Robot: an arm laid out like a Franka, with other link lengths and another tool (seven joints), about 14 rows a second.
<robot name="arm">
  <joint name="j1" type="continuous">
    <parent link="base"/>
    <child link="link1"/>
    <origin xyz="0 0 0.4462"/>
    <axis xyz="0 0 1"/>
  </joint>
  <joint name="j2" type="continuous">
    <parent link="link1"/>
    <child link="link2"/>
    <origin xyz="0 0 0"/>
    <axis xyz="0 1 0"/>
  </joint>
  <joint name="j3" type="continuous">
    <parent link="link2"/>
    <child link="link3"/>
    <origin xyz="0 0 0.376"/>
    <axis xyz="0 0 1"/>
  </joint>
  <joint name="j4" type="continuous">
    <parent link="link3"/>
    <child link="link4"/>
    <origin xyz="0.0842 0 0"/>
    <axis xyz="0 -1 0"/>
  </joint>
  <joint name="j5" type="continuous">
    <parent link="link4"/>
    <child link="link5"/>
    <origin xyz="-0.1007 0 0.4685"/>
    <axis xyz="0 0 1"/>
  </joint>
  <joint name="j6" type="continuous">
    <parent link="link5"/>
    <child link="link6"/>
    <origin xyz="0 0 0"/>
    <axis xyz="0 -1 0"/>
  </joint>
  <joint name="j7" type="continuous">
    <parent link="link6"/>
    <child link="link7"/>
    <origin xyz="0.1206 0 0"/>
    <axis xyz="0 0 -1"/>
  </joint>
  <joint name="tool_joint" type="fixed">
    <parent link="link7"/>
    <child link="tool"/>
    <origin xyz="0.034 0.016 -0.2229" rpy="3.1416 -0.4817 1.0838"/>
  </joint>
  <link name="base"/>
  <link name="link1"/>
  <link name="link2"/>
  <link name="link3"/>
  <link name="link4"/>
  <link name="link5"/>
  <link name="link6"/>
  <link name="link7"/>
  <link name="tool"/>
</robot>
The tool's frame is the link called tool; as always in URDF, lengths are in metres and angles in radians. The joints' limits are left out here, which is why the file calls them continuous.
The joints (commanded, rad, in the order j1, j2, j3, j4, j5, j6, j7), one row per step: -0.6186 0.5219 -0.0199 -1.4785 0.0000 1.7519 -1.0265; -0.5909 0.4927 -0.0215 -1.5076 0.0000 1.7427 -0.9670; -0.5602 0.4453 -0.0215 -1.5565 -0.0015 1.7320 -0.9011; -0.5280 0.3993 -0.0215 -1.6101 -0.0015 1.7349 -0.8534; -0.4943 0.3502 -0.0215 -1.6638 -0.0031 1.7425 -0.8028; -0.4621 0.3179 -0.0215 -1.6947 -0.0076 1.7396 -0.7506; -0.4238 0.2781 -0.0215 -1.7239 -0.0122 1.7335 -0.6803
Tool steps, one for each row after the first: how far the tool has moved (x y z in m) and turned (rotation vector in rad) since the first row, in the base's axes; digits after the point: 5 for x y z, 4 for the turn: 0.00416 0.02199 0.00638 -0.0073 0.0157 -0.0317; 0.00369 0.04995 0.01584 -0.0155 0.0352 -0.0646; 0.00327 0.07852 0.02217 -0.0234 0.0450 -0.0788; 0.00271 0.10690 0.03032 -0.0371 0.0487 -0.0938; 0.00433 0.13117 0.03682 -0.0521 0.0575 -0.1104; 0.00693 0.15877 0.04895 -0.0739 0.0619 -0.1386
